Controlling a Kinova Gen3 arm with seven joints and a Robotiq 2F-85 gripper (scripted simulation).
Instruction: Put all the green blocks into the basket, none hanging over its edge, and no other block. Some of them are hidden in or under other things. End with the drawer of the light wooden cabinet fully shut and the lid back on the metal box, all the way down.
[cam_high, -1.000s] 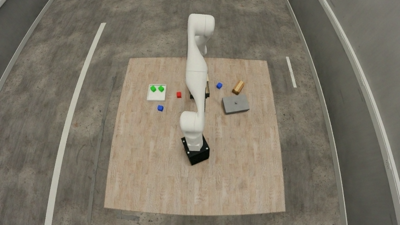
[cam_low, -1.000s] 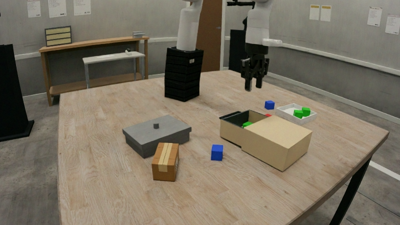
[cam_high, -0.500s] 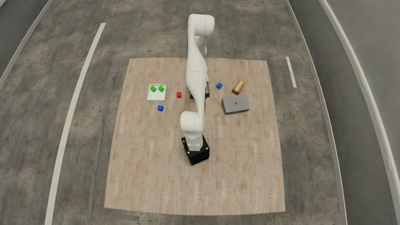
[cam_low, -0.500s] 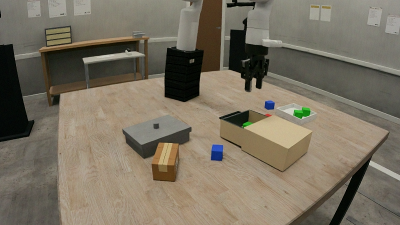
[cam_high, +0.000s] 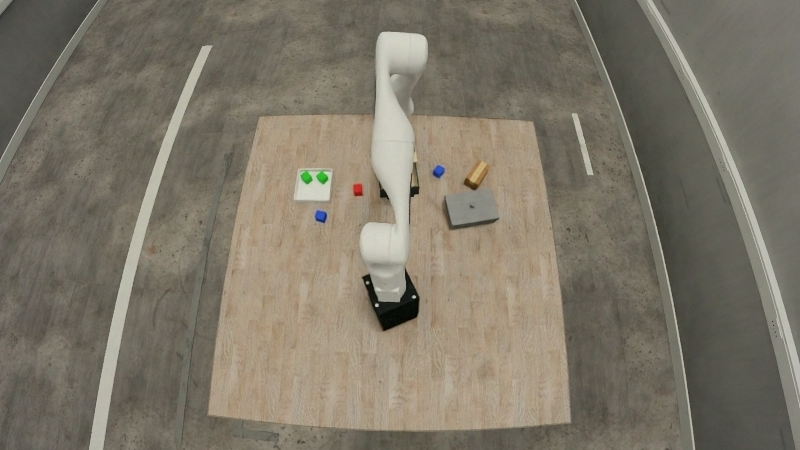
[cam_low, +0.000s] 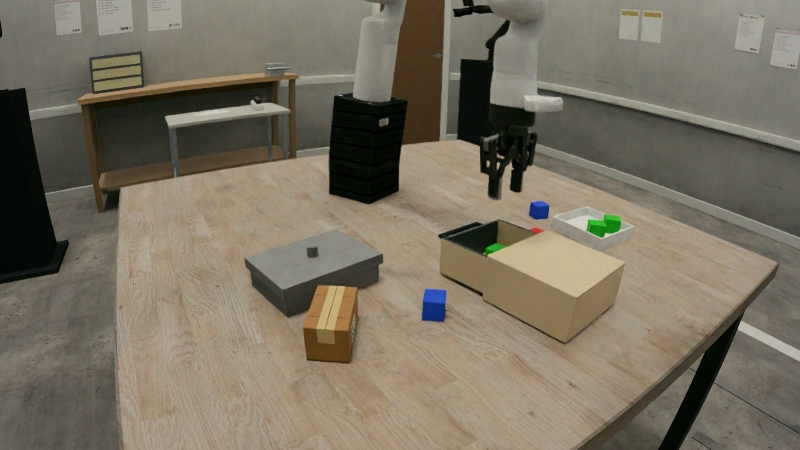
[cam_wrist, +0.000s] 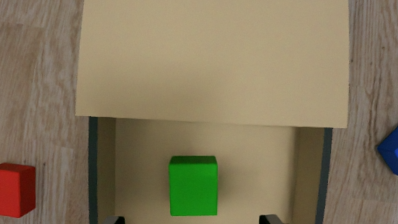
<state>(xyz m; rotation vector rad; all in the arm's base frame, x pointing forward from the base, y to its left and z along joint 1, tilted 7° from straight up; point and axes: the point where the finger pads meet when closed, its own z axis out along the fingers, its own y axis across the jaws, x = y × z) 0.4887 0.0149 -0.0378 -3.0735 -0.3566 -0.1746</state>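
The drawer lies 120 mm below my hand and 10 mm to the right of it. From my hand the other things lie so: light wooden cabinet (120 mm below, 70 mm ahead); lid (300 mm to the right, 110 mm below, 110 mm behind); red block (150 mm to the left, 140 mm below, 40 mm behind).
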